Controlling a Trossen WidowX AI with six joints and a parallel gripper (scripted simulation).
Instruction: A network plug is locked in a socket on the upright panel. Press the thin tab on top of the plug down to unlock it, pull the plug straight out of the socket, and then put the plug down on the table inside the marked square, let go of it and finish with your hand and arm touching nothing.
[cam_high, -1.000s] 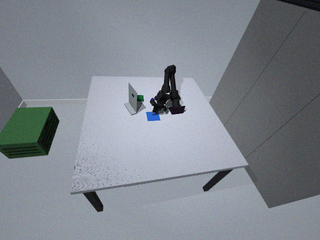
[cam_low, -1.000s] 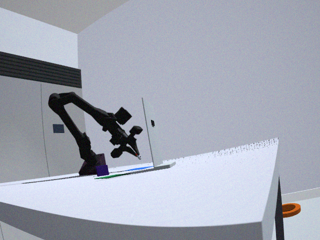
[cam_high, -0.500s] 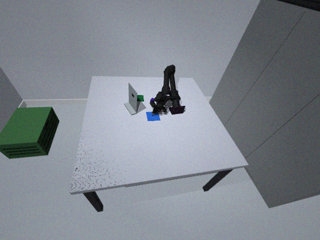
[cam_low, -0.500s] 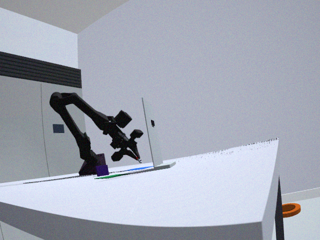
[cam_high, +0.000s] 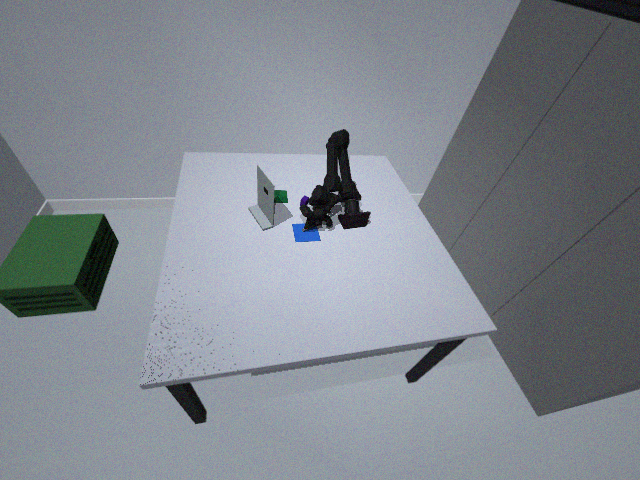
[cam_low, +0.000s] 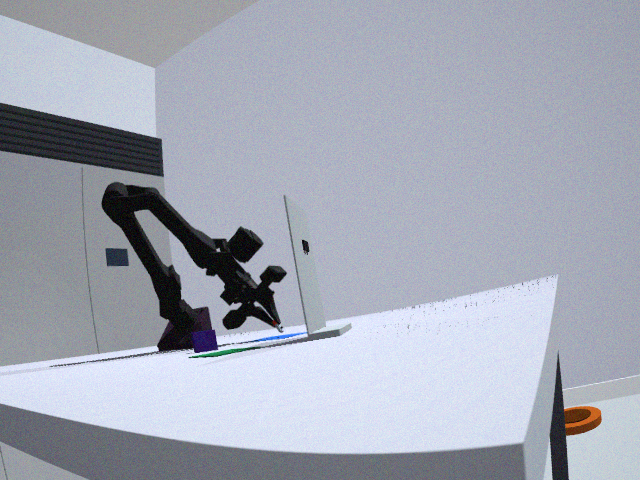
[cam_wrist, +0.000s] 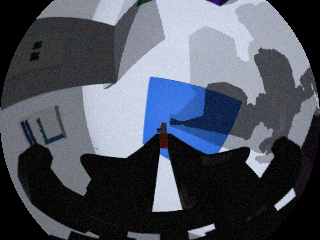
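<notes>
Right now my gripper tip is 1 cm past the blue marked square and 3 cm above it. Also, from my gripper tip: grey panel (16 cm ahead, 14 cm to the right, 8 cm above); network plug (right at my gripper tip).
</notes>
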